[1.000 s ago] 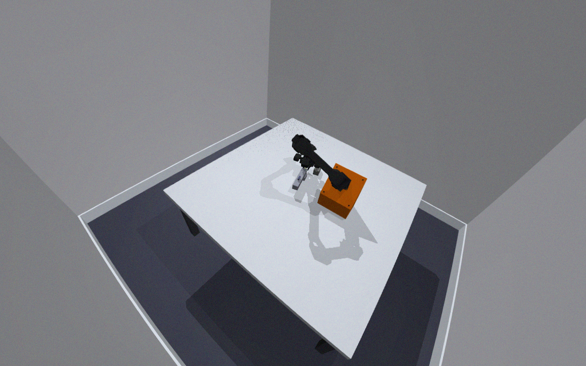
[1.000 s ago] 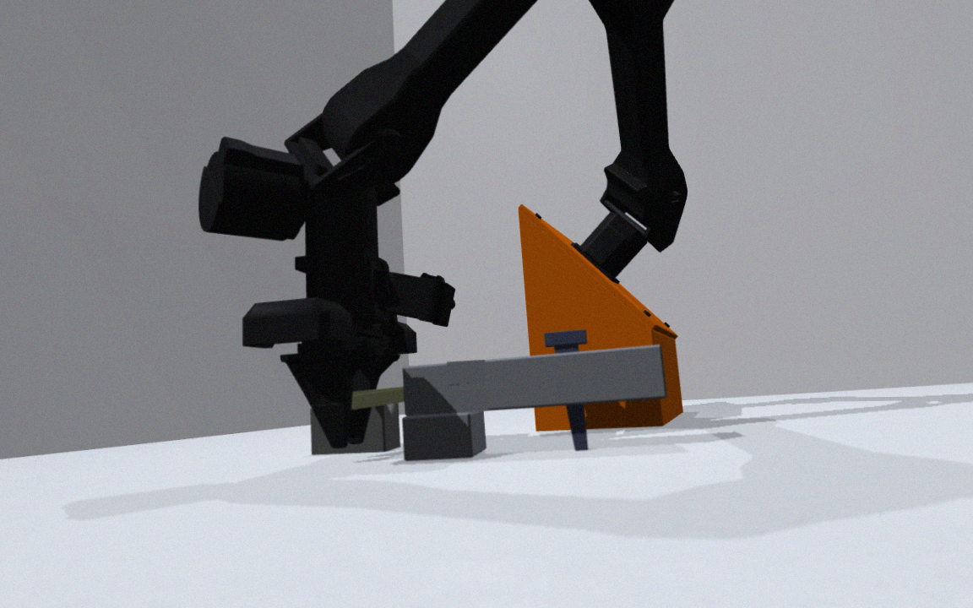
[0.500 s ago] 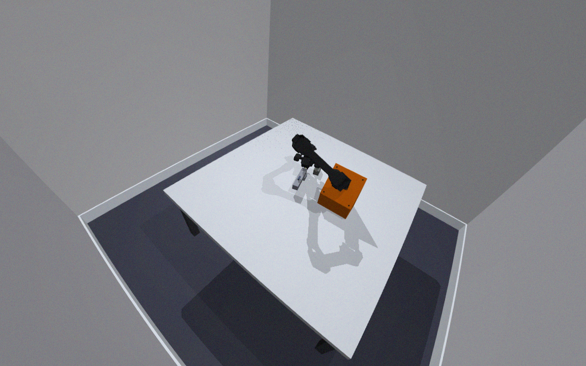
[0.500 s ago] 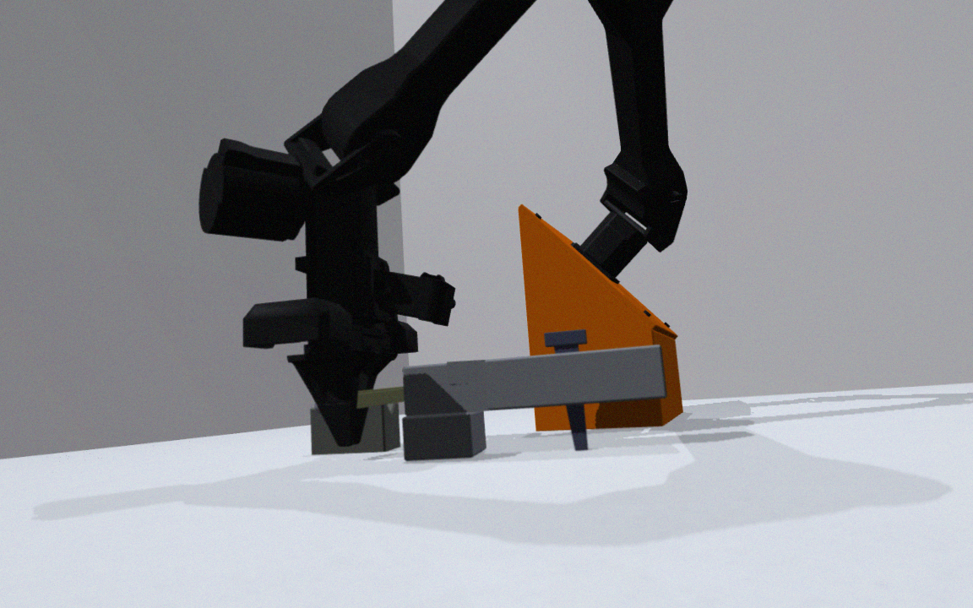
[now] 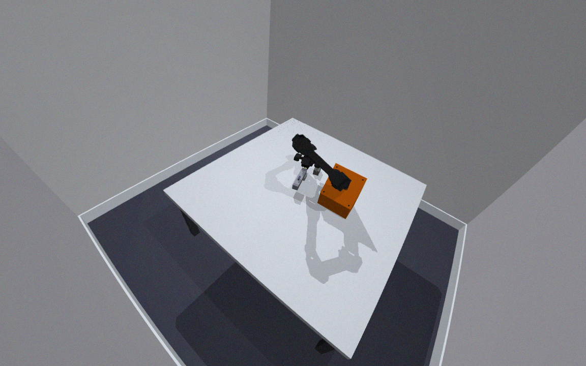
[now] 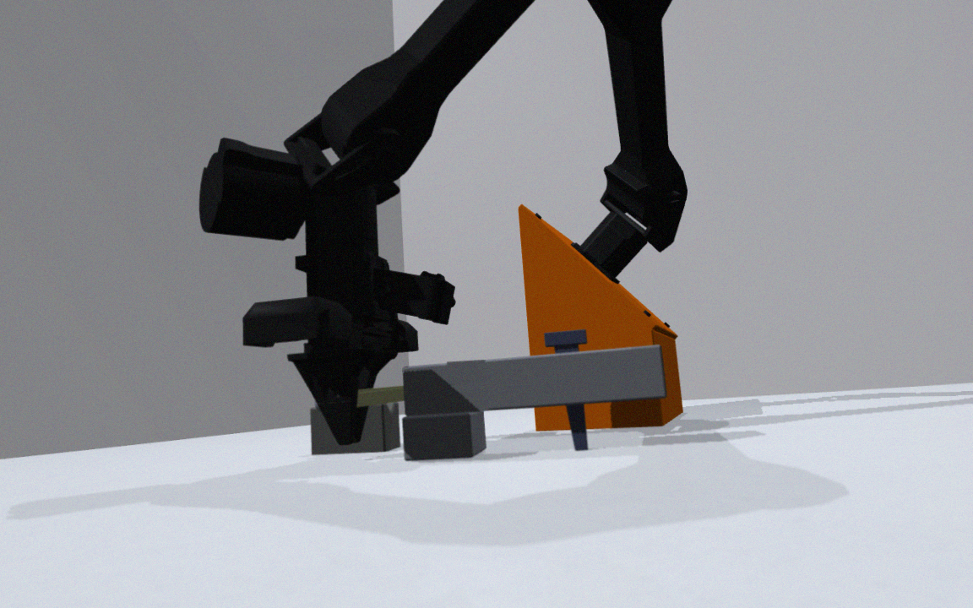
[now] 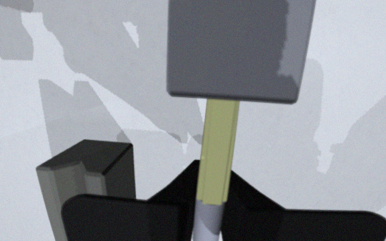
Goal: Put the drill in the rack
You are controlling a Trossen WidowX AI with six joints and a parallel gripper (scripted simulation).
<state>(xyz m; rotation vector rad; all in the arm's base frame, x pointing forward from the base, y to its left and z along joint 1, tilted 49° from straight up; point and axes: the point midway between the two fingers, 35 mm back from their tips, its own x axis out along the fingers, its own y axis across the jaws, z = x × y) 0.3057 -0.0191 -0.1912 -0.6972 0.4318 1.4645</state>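
Now: the drill 1 cm behind my gripper tip, 4 cm to the left of it and 4 cm above it. From my gripper tip the other things lie so: grey housing (2 cm behind, 14 cm to the left, 3 cm above); dark t-shaped key (3 cm behind, 17 cm to the left, 4 cm above); dark v-notched rack (7 cm behind, 4 cm to the right, 1 cm above).
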